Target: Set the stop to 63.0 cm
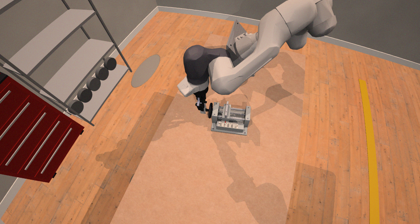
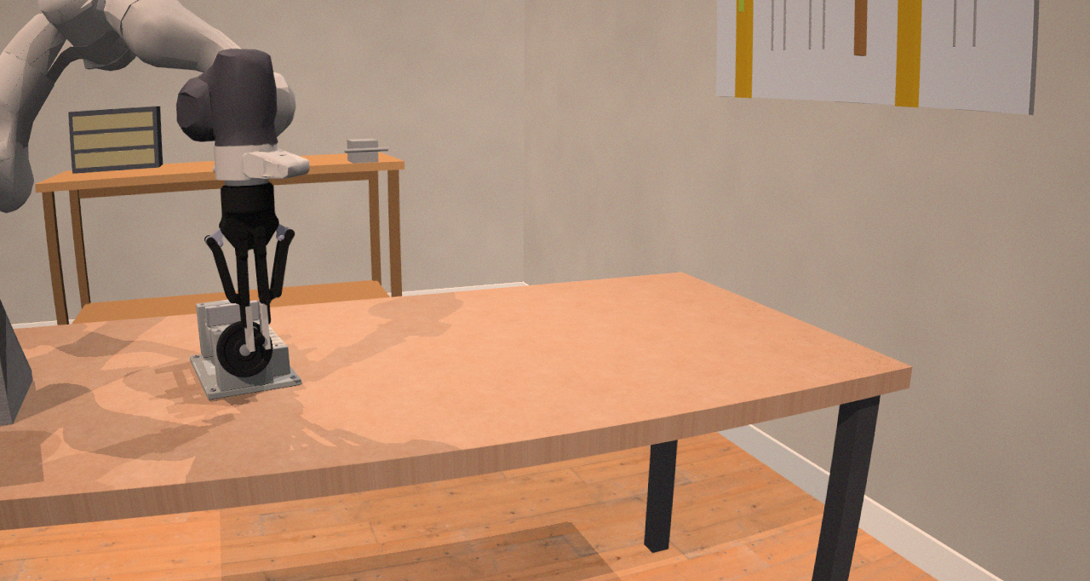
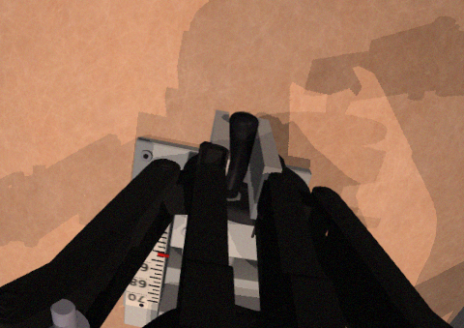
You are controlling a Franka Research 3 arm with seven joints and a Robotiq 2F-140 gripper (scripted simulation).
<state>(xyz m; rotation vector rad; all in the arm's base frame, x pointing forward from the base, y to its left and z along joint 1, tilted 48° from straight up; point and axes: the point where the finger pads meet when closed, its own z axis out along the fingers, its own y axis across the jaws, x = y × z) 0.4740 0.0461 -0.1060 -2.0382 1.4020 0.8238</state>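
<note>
Right now the black handwheel is 2 cm to the left of my hand, 2 cm below it and 1 cm behind it. The rest, counted from my hand: sliding stop: 12 cm to the left, 4 cm behind, 3 cm below.
</note>
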